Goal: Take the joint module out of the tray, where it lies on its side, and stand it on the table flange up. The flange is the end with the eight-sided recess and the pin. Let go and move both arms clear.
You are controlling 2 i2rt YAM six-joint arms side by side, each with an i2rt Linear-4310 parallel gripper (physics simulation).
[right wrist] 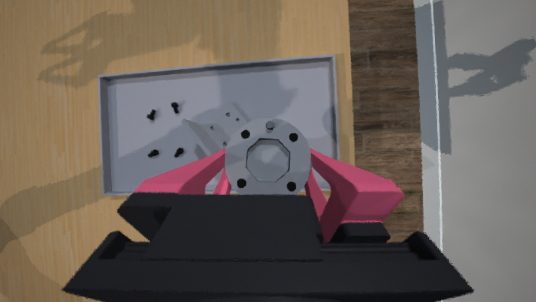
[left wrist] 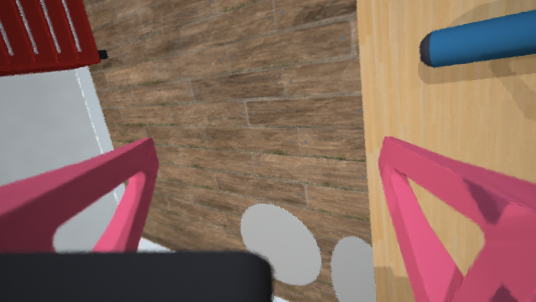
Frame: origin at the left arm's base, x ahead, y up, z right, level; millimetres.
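Seen in the pictures: left gripper, fingertip midpoint: (left wrist: 268, 150); right gripper, fingertip midpoint: (right wrist: 268, 151).
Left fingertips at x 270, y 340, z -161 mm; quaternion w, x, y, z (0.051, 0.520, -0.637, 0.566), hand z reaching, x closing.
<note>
Offsets run from my left fingertips to a thing's top centre. "spot": to the spot under its first point. Level surfaces: height alone.
The joint module {dx -372, dy -191, dz +888 mm} (right wrist: 300, 162) is a grey cylinder held between the fingers of my right gripper (right wrist: 268, 151). Its round flange faces the right wrist camera and shows the eight-sided recess, four dark holes and the pin at its upper edge. It is above the tray {dx -285, dy -324, dz +816 mm} (right wrist: 220, 67), a grey rectangular tray on the wooden table {dy -340 mm} (right wrist: 65, 115). How high it is held I cannot tell exactly. My left gripper (left wrist: 268, 150) is wide open and empty, over the table's edge and the floor, with the table (left wrist: 400, 115) under its right finger.
In the tray lie several black screws {dx -219, dy -326, dz +771 mm} (right wrist: 175, 107) and a grey angled bracket (right wrist: 200, 135), partly hidden by the module. A blue rod {spot: dx -1, dy -299, dz +49 mm} (left wrist: 480, 42) with a dark end lies on the table at the upper right. A red slatted object (left wrist: 45, 35) is at the upper left.
</note>
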